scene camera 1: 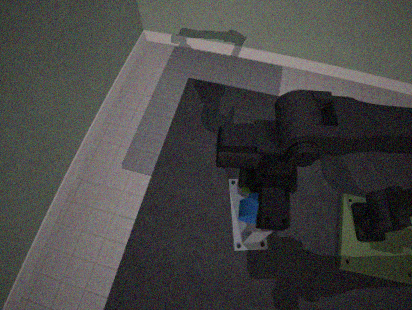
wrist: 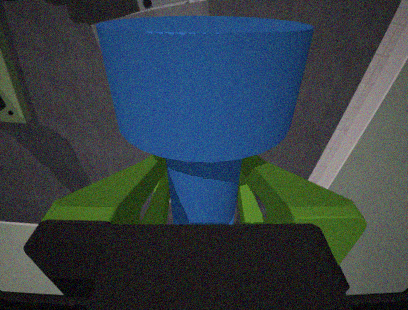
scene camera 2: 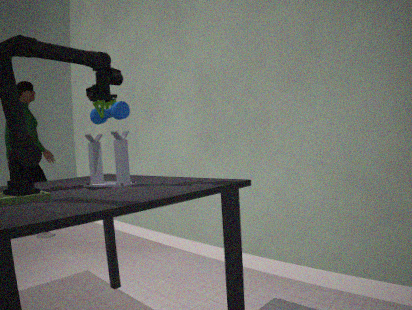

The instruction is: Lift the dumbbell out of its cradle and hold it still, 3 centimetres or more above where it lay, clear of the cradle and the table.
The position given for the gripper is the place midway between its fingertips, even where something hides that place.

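Wrist: the gripper [wrist: 203,154], blue dumbbell [wrist: 204,92]. Scene camera 2: cradle [scene camera 2: 120,144]. Scene camera 1: cradle again [scene camera 1: 246,236].
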